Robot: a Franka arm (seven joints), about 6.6 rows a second.
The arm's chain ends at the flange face. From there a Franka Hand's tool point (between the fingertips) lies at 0.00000 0.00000 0.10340 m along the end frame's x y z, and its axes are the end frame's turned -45 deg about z.
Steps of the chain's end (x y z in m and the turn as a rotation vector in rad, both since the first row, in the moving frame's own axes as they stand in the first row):
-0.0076, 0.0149, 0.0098, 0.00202, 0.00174, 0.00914
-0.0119, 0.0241, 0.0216, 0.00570, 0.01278, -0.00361
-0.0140, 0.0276, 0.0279, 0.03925, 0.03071, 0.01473
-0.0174, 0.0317, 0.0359, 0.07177, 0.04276, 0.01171
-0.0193, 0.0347, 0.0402, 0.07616, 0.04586, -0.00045
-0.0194, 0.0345, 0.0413, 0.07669, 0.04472, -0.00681
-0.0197, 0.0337, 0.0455, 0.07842, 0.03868, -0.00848
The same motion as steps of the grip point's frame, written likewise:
-0.0156, 0.0051, 0.0098, 0.00020, 0.00266, 0.00914
-0.0241, 0.0091, 0.0216, -0.00501, 0.01307, -0.00361
-0.0243, 0.0090, 0.0278, 0.00604, 0.04947, 0.01473
-0.0263, 0.0080, 0.0355, 0.02051, 0.08098, 0.01171
-0.0293, 0.0087, 0.0398, 0.02143, 0.08628, -0.00045
-0.0293, 0.0083, 0.0409, 0.02261, 0.08585, -0.00681
-0.0292, 0.0070, 0.0451, 0.02810, 0.08280, -0.00848

